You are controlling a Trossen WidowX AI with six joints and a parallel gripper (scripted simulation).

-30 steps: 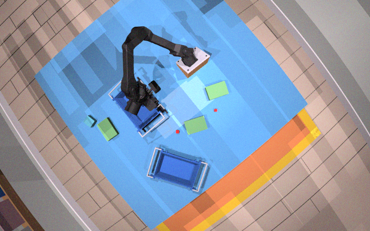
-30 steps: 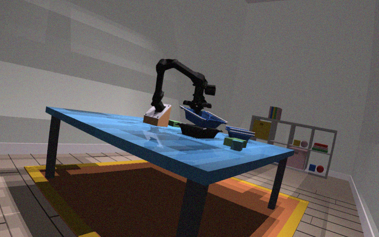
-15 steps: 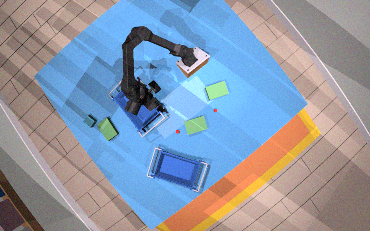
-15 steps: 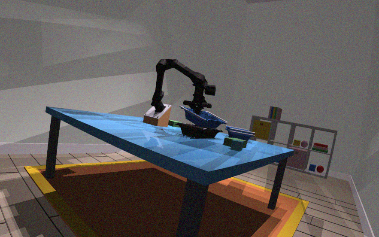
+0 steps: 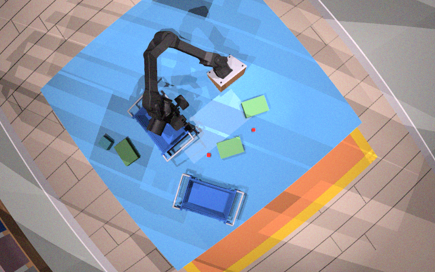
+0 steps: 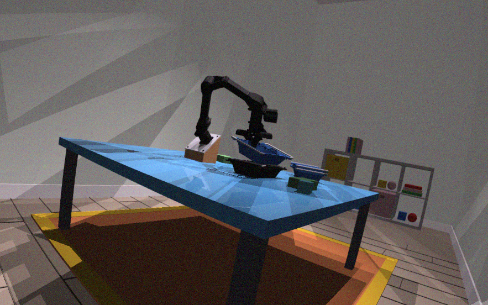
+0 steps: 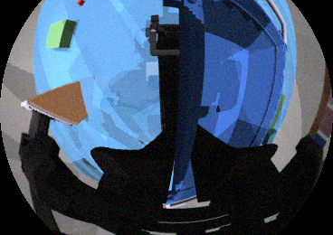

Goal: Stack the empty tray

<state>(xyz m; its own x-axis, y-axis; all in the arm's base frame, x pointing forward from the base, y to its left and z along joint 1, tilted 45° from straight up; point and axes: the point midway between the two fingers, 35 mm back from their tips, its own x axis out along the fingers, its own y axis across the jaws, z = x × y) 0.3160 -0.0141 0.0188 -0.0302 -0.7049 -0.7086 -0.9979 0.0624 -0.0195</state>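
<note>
The blue plastic tray is 7 cm ahead of my gripper tip and 2 cm above it. Also, from my gripper tip: teal cube (37 cm ahead, 15 cm to the right, 9 cm below).
</note>
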